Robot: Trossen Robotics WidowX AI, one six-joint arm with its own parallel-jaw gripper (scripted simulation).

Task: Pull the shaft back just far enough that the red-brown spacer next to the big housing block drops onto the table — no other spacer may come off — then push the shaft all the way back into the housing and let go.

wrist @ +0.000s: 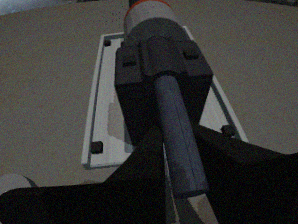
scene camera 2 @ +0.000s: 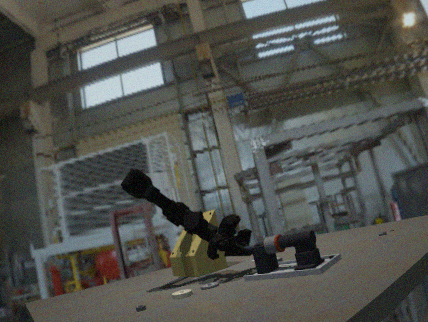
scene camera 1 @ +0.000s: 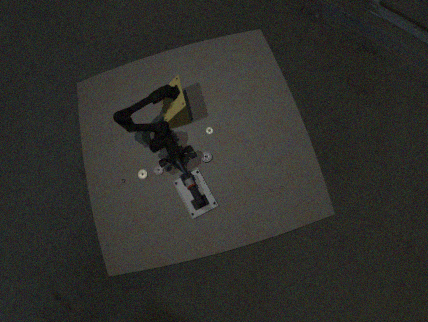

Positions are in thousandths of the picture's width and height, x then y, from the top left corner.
Scene:
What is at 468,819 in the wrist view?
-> My gripper.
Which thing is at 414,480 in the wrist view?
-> A dark housing block.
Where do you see a dark housing block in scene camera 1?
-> At 464,620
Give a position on a dark housing block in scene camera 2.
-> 721,812

